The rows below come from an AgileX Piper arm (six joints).
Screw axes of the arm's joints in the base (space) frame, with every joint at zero. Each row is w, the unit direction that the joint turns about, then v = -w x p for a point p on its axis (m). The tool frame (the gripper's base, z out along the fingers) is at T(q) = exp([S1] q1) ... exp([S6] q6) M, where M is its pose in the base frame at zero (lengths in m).
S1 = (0, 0, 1, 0, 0, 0)
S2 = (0, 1, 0, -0.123, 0, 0)
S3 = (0, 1, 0, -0.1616, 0, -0.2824)
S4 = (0.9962, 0, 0.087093, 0, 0.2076, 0)
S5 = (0, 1, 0, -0.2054, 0, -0.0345)
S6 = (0.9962, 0, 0.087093, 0, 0.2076, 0)
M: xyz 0.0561 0 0.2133 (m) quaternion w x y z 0.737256 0 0.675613 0
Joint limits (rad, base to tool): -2.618..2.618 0..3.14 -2.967..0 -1.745..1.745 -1.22..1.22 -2.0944..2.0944
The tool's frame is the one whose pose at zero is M.
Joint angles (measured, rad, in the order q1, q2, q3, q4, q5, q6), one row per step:
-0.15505 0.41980 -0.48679 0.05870 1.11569 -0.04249
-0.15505 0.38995 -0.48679 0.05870 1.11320 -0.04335
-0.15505 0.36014 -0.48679 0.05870 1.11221 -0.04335
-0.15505 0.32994 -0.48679 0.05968 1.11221 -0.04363
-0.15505 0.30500 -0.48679 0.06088 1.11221 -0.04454
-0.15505 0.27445 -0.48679 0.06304 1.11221 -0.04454
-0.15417 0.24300 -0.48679 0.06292 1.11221 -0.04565
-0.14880 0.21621 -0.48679 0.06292 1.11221 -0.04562
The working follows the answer.
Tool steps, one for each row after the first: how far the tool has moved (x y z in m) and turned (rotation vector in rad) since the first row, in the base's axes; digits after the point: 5 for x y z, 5 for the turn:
-0.00386 0.00060 0.00169 -0.00547 -0.03192 0.00055
-0.00787 0.00122 0.00319 -0.01023 -0.06235 0.00049
-0.01204 0.00195 0.00453 -0.01412 -0.09232 0.00089
-0.01551 0.00260 0.00554 -0.01739 -0.11710 0.00186
-0.01978 0.00344 0.00666 -0.02005 -0.14761 0.00236
-0.02424 0.00415 0.00767 -0.02570 -0.17862 0.00410
-0.02806 0.00489 0.00841 -0.02929 -0.20516 0.00946

Tool pose at each row, in the base's axes (x y z in m, rotation vector in rad; rounded; the steps above come from the unrounded poses):
0.05436 -0.00365 0.25919 0.15394 2.52494 -0.00184
0.05050 -0.00305 0.26089 0.14993 2.49292 -0.00603
0.04649 -0.00242 0.26238 0.14705 2.46237 -0.00961
0.04232 -0.00169 0.26372 0.14395 2.43234 -0.01194
0.03885 -0.00105 0.26473 0.14061 2.40755 -0.01365
0.03458 -0.00021 0.26586 0.13791 2.37704 -0.01434
0.03013 0.00051 0.26686 0.13253 2.34598 -0.01811
0.02630 0.00124 0.26760 0.12380 2.31971 -0.01833

